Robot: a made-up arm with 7 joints. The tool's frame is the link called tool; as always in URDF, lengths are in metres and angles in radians. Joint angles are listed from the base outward.
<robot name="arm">
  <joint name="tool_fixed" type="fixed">
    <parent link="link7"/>
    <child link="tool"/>
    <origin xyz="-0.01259 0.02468 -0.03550" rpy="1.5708 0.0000 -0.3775"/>
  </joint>
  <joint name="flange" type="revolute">
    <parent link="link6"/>
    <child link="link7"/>
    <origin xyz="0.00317 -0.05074 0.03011" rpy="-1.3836 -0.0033 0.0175"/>
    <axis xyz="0 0 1"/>
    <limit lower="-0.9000" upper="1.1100"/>
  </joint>
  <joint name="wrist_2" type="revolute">
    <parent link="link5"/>
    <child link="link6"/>
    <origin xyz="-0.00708 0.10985 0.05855" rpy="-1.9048 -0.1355 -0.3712"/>
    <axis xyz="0 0 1"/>
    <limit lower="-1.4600" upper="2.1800"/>
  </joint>
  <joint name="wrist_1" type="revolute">
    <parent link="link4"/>
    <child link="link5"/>
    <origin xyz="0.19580 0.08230 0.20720" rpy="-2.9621 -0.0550 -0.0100"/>
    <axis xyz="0 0 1"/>
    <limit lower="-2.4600" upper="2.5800"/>
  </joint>
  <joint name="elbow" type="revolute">
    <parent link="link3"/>
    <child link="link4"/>
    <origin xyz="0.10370 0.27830 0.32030" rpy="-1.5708 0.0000 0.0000"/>
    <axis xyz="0 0 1"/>
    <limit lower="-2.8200" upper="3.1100"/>
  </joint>
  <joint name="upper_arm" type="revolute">
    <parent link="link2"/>
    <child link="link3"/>
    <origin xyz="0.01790 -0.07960 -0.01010" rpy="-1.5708 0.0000 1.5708"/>
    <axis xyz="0 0 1"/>
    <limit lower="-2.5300" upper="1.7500"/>
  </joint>
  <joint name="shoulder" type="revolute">
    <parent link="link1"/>
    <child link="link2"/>
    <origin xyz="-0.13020 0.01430 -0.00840" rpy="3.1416 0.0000 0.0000"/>
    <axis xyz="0 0 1"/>
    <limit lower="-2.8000" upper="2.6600"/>
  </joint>
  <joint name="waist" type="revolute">
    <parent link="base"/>
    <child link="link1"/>
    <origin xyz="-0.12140 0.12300 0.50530" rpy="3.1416 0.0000 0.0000"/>
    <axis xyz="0 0 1"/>
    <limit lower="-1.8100" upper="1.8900"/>
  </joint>
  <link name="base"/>
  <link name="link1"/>
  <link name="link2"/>
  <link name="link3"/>
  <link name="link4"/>
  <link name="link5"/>
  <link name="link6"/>
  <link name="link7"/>
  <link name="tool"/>
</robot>
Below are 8 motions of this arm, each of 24 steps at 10 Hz.
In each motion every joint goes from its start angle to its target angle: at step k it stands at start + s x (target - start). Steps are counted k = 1, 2, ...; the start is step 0. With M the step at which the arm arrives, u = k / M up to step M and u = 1 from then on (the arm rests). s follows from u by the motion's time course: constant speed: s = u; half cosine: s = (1 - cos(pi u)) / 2; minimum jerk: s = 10 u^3 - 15 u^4 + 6 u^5.
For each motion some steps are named. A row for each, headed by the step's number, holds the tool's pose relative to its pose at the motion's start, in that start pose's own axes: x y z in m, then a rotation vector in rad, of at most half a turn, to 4 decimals.
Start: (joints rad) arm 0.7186 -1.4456 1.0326 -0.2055 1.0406 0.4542 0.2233
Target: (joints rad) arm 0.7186 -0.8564 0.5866 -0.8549 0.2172 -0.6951 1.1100
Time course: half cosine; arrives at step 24
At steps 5, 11, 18, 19, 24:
5: -0.0026 0.0045 -0.0046 -0.0778 0.0684 -0.0897
11: -0.0102 0.0314 -0.0085 -0.2654 0.2186 -0.4209
18: -0.0228 0.0959 -0.0069 -0.3186 0.2351 -0.8834
19: -0.0245 0.1042 -0.0072 -0.3101 0.2252 -0.9294
24: -0.0290 0.1250 -0.0089 -0.2783 0.1928 -1.0349

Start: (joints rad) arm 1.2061 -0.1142 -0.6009 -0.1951 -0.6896 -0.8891 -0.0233
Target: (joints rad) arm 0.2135 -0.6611 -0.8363 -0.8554 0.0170 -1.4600 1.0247
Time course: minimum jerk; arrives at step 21
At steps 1, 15, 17, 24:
1: -0.0002 -0.0005 0.0001 0.0011 0.0001 -0.0014
15: -0.1828 -0.2822 -0.1257 1.4563 0.2334 -0.7886
17: -0.1951 -0.2938 -0.1487 1.6678 0.2442 -0.7938
24: -0.2008 -0.2989 -0.1610 1.7846 0.2451 -0.7877

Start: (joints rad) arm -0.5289 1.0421 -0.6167 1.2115 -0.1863 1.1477 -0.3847
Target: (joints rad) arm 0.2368 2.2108 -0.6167 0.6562 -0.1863 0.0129 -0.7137
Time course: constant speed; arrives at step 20
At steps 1, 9, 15, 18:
1: -0.0001 0.0066 0.0097 -0.0658 -0.0433 -0.0066
9: -0.0242 0.0646 0.0720 -0.5459 -0.4760 -0.0383
15: -0.0712 0.1050 0.0938 -0.8360 -0.8856 -0.0545
18: -0.1032 0.1208 0.0952 -0.9528 -1.1120 -0.0676

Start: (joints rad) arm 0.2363 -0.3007 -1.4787 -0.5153 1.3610 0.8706 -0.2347
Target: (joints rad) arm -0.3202 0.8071 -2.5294 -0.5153 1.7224 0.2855 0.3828
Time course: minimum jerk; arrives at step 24
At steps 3, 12, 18, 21, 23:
3: -0.0042 -0.0151 -0.0013 -0.0335 0.0084 -0.0257
12: -0.3007 -0.3424 0.0486 -0.8656 0.3997 -0.9172
18: -0.6367 -0.2973 0.1263 -1.2620 0.8898 -1.7109
21: -0.6954 -0.2472 0.1359 -1.3095 1.0190 -1.8796
23: -0.7046 -0.2372 0.1371 -1.3162 1.0426 -1.9088

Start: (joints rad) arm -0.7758 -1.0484 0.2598 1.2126 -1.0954 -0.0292 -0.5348
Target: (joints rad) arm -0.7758 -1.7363 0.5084 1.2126 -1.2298 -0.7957 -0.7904
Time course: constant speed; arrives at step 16
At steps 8, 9, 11, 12, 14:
8: -0.0051 0.0289 -0.0265 -0.4186 0.1739 -0.0143
9: -0.0073 0.0331 -0.0297 -0.4741 0.1895 -0.0004
11: -0.0129 0.0418 -0.0360 -0.5853 0.2156 0.0380
12: -0.0163 0.0463 -0.0390 -0.6405 0.2261 0.0624
14: -0.0243 0.0553 -0.0448 -0.7492 0.2417 0.1214

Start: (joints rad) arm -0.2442 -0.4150 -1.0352 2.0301 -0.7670 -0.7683 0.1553
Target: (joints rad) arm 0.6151 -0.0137 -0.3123 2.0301 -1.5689 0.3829 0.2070
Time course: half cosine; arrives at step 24
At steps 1, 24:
1: 0.0012 0.0012 0.0003 -0.0018 0.0054 0.0030
24: 0.2449 0.1472 -0.1639 0.3963 1.5280 0.5035

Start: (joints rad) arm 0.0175 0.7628 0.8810 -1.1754 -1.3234 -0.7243 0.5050
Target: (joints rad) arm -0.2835 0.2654 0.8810 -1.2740 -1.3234 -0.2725 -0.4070
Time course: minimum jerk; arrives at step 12
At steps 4, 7, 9, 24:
4: 0.0201 -0.0166 0.0115 0.0204 -0.1552 0.1065
7: 0.0656 -0.0438 0.0324 0.1350 -0.4846 0.3130
9: 0.0911 -0.0540 0.0422 0.2372 -0.6629 0.4080
24: 0.1019 -0.0574 0.0462 0.2887 -0.7378 0.4432

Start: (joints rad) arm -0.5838 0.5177 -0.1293 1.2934 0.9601 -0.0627 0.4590
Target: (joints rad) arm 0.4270 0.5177 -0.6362 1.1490 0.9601 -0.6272 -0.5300
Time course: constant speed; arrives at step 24
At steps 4, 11, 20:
4: 0.0727 0.0216 0.0394 -0.0084 -0.0391 -0.1798
11: 0.2191 0.0539 0.0680 -0.1601 -0.1166 -0.4897
20: 0.4144 0.0736 0.0246 -0.5951 -0.2240 -0.7776

